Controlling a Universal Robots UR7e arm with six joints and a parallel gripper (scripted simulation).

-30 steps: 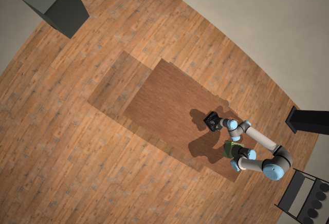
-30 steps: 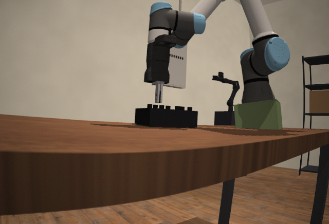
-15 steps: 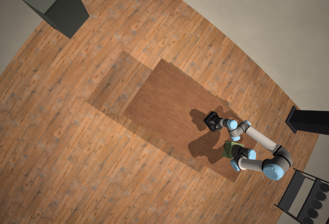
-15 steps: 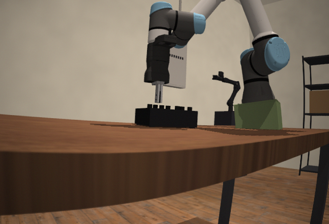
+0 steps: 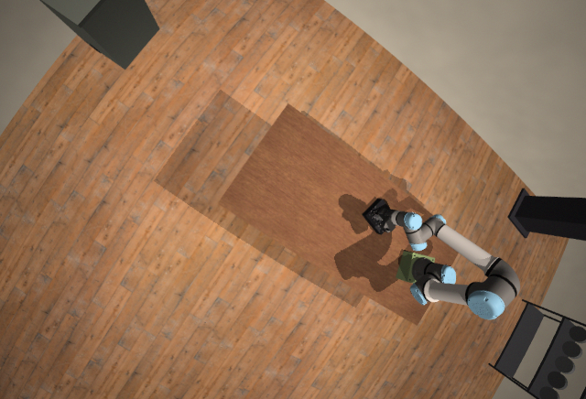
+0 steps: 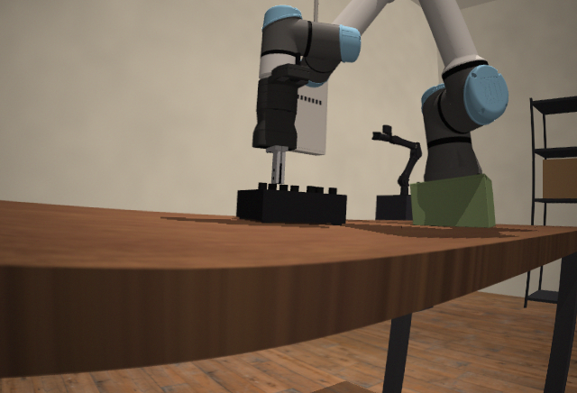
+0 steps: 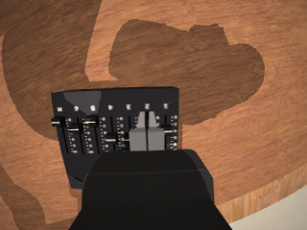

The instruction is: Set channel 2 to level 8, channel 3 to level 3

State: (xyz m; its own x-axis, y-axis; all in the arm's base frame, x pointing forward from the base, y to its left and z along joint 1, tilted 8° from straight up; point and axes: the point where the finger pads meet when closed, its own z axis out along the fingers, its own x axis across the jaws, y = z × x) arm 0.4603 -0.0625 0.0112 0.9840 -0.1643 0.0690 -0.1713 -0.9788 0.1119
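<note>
My hand is 2 cm to the left of the fader cap, 2 cm short of it and 2 cm above it.
</note>
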